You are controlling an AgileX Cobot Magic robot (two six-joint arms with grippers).
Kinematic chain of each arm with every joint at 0, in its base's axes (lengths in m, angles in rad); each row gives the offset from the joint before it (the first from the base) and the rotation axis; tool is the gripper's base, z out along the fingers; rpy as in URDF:
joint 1: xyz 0 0 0.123 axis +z
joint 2: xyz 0 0 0 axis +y
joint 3: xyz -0.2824 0 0.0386 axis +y
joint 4: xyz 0.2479 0 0.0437 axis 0.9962 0 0.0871
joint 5: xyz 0 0 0 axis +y
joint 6: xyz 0.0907 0 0.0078 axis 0.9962 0 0.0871
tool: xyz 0 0 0 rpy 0 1.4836 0
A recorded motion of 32 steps. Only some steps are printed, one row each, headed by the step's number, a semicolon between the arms.
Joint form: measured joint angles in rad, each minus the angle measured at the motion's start. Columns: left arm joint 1, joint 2, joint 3, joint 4, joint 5, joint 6; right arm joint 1, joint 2, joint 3, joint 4, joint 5, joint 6.
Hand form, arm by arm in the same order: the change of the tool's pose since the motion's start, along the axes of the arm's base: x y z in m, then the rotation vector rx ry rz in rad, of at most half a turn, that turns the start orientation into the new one. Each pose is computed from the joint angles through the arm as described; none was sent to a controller.
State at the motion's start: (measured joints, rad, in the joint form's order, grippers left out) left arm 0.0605 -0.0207 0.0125 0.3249 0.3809 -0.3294; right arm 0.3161 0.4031 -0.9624 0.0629 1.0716 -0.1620
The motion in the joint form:
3: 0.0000 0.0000 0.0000 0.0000 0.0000 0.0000; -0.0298 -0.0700 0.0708 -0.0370 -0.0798 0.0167
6: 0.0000 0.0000 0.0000 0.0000 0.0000 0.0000; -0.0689 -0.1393 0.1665 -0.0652 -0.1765 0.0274
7: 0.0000 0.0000 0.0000 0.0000 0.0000 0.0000; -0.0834 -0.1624 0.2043 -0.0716 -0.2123 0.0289
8: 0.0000 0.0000 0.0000 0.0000 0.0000 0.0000; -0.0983 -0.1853 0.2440 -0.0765 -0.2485 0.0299
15: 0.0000 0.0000 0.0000 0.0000 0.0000 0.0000; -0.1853 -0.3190 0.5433 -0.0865 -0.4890 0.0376
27: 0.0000 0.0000 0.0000 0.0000 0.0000 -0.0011; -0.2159 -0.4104 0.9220 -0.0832 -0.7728 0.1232
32: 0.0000 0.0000 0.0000 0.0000 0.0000 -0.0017; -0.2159 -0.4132 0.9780 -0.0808 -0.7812 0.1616
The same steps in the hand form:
3: 0.0000 0.0000 0.0000 0.0000 0.0000 0.0000; -0.0052 -0.0055 -0.0111 0.0118 -0.0783 -0.0611
6: 0.0000 0.0000 0.0000 0.0000 0.0000 0.0000; -0.0063 -0.0087 -0.0279 0.0187 -0.1493 -0.1209
7: 0.0000 0.0000 0.0000 0.0000 0.0000 0.0000; -0.0058 -0.0093 -0.0350 0.0199 -0.1708 -0.1392
8: 0.0000 0.0000 0.0000 0.0000 0.0000 0.0000; -0.0049 -0.0097 -0.0426 0.0209 -0.1906 -0.1567
15: 0.0000 0.0000 0.0000 0.0000 0.0000 0.0000; 0.0090 -0.0097 -0.1070 0.0279 -0.2652 -0.2462
27: 0.0000 0.0000 0.0000 -0.0010 -0.0002 0.0003; 0.0302 -0.0079 -0.2003 0.1055 -0.2427 -0.2947
32: 0.0000 0.0000 0.0000 -0.0016 -0.0003 0.0004; 0.0319 -0.0076 -0.2182 0.1325 -0.1899 -0.3080

